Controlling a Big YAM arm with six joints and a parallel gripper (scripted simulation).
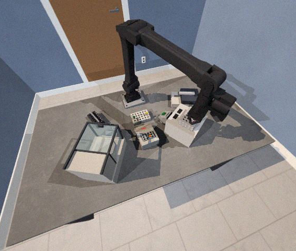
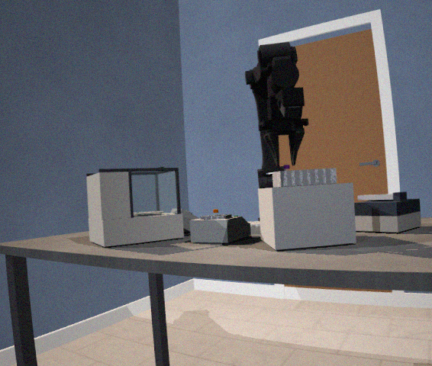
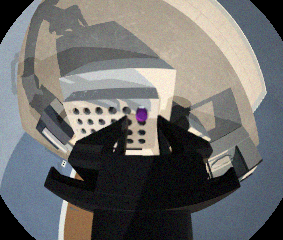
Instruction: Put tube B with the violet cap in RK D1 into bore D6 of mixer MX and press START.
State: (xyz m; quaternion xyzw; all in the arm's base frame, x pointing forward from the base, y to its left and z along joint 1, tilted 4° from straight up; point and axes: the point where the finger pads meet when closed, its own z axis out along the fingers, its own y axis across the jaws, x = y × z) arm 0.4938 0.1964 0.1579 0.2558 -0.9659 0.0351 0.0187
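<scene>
The tube B lies 30 mm below my hand. Round my hand: green start key 200 mm behind, 120 mm below, 60 mm to the right; shaking block 40 mm below, 40 mm behind, 30 mm to the left; dry block DB 220 mm to the right, 160 mm below, 110 mm behind.
</scene>
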